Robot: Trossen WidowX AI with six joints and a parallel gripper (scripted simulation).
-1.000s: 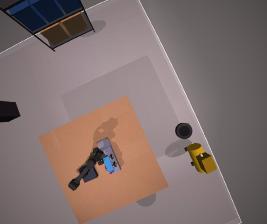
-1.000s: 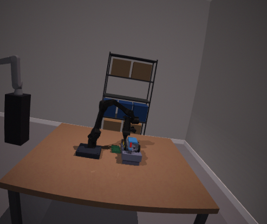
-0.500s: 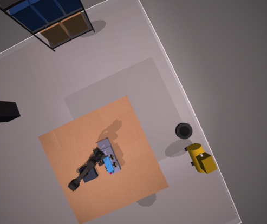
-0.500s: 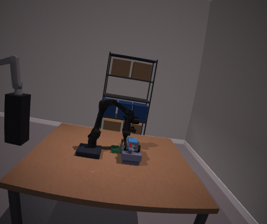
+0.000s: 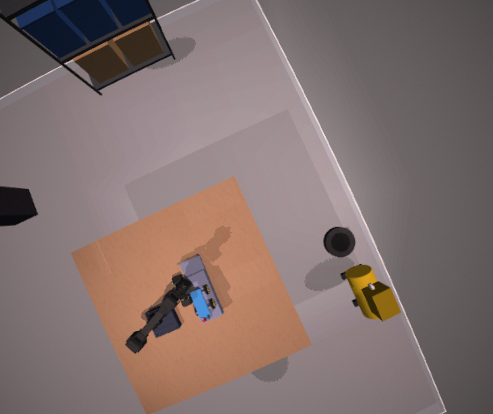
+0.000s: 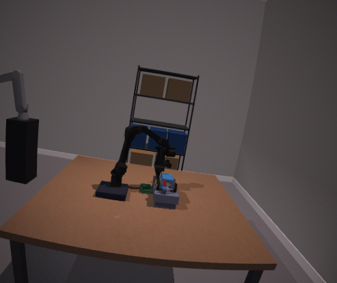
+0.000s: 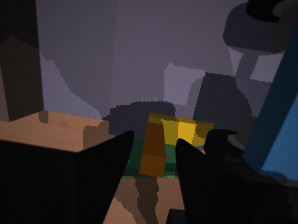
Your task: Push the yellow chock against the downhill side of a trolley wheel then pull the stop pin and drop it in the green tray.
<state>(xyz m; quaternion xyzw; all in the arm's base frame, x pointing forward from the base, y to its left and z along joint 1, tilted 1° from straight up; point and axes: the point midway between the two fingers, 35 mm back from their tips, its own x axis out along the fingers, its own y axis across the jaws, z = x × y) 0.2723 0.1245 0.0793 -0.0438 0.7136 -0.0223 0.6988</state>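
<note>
The yellow chock is 2 cm to the right of my gripper tip and 1 cm below it. Also, from my gripper tip: blue trolley (6 cm ahead, 12 cm to the right, 2 cm above); then green tray (7 cm behind, 2 cm to the right, 10 cm below); then grey ramp (6 cm ahead, 11 cm to the right, 5 cm below).
</note>
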